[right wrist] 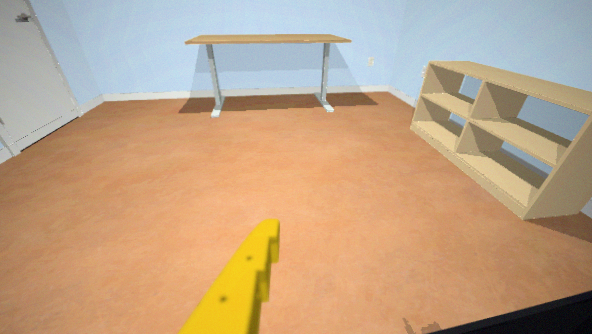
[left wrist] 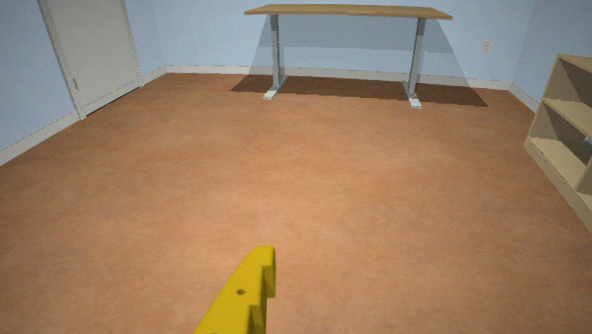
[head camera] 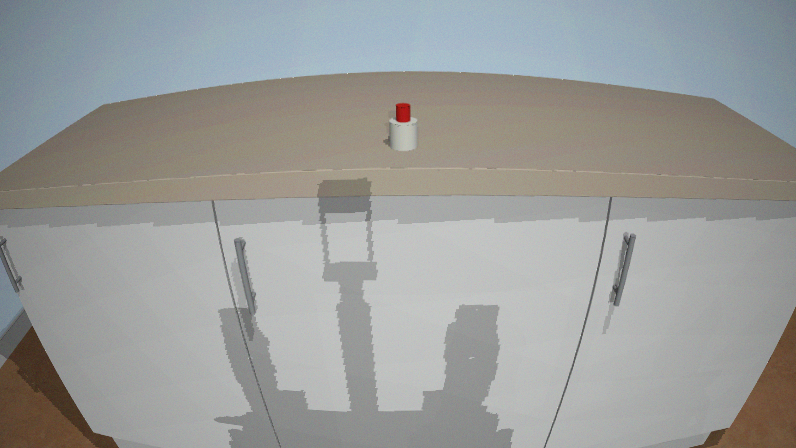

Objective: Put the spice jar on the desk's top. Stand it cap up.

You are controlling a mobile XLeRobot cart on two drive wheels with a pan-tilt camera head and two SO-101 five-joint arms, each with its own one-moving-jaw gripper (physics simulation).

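Note:
The spice jar, white with a red cap, stands cap up on the beige top of a white cabinet, near the middle of its front edge. The desk, a thin wooden top on two grey legs, stands against the far wall in both wrist views. My left gripper is fully open and empty, with one yellow notched jaw in view over the floor. My right gripper is fully open and empty too, its moving jaw out of the picture. Neither gripper shows in the head view; both are away from the jar.
The cabinet has bar handles and carries the robot's shadow. An open shelf unit stands at the right in the wrist views. A door is at the left.

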